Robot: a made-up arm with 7 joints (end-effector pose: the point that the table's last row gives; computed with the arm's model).
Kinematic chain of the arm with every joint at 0, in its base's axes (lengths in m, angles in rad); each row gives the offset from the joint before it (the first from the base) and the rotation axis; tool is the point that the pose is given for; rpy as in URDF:
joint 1: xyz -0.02 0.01 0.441 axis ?
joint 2: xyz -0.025 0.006 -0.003 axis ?
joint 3: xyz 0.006 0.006 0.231 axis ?
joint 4: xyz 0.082 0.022 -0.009 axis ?
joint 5: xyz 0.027 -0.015 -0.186 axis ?
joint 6: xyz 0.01 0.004 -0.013 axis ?
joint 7: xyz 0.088 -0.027 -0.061 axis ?
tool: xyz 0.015 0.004 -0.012 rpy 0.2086 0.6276 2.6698
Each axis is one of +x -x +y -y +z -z.
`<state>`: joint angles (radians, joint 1 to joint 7).
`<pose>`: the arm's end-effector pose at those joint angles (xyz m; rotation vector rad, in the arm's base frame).
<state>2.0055 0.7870 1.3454 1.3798 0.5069 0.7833 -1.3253</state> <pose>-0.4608 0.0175 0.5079 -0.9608 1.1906 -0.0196</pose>
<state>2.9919 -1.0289 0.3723 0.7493 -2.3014 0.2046 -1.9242</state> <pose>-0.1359 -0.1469 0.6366 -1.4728 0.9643 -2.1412</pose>
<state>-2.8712 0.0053 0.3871 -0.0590 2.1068 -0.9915 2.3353</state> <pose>-0.0505 0.0561 0.4922 0.2383 -0.3641 1.9464</pose>
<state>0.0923 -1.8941 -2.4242 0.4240 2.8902 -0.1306 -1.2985</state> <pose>0.0334 -0.0412 0.3671 1.4629 -0.9863 -0.5843</pose>
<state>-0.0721 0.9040 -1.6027 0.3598 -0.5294 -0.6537 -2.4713</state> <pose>0.0194 -0.2641 0.4449 -0.2635 -0.2737 -1.7834</pose>
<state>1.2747 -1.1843 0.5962 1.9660 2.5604 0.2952 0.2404</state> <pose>-0.2653 -0.0838 0.8534 -1.7103 1.7930 -1.3907</pose>
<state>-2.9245 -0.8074 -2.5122 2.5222 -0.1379 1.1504 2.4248</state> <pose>0.4590 0.2279 0.6087 0.3693 0.0814 0.8357</pose>
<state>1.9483 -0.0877 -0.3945 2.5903 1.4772 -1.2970 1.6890</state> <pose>0.0901 0.1109 0.7798 1.8478 -0.9525 -0.4976</pose>
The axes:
joint 1: +z
joint 2: +y
joint 3: +z
joint 4: -y
joint 5: -z
joint 6: +y
joint 7: -z

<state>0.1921 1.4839 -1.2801 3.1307 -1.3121 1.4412 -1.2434</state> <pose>0.4732 0.0428 0.5009 -0.3076 -2.1514 -0.5157</pose>
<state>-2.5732 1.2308 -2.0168 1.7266 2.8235 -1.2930 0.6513</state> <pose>-0.1972 0.1123 0.5713 0.6237 -0.9431 0.8412</pose>
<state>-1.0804 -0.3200 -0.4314 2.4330 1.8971 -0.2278 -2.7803</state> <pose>-0.1449 -0.1172 0.8840 -1.6673 2.4530 -0.4224</pose>
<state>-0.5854 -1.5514 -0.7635 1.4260 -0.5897 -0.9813 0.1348</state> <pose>-0.3899 0.1108 0.6768 2.2846 -0.8809 1.8561</pose>
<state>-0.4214 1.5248 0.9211 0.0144 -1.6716 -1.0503 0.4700</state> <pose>0.1047 0.1646 0.4665 0.5146 -2.2149 1.4860</pose>
